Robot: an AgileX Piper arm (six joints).
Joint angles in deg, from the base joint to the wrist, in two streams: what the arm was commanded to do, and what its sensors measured. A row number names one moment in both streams.
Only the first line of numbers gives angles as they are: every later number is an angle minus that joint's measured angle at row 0.
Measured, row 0:
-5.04 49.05 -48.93 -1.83 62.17 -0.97
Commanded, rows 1 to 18:
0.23 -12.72 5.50 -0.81 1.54 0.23
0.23 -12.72 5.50 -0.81 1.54 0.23
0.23 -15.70 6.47 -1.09 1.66 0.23
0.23 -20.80 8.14 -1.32 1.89 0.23
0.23 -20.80 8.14 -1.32 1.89 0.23
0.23 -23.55 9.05 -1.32 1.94 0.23
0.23 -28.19 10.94 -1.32 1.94 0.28
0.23 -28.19 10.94 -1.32 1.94 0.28
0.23 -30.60 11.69 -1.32 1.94 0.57
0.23 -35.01 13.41 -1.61 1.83 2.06
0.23 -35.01 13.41 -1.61 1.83 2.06
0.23 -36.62 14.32 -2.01 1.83 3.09
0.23 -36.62 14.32 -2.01 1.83 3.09
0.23 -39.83 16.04 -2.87 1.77 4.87
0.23 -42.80 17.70 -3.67 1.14 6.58
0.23 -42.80 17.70 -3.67 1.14 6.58
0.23 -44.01 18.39 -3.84 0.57 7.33
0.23 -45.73 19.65 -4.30 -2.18 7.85
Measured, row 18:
0.00 -43.26 18.22 -3.15 1.37 6.53
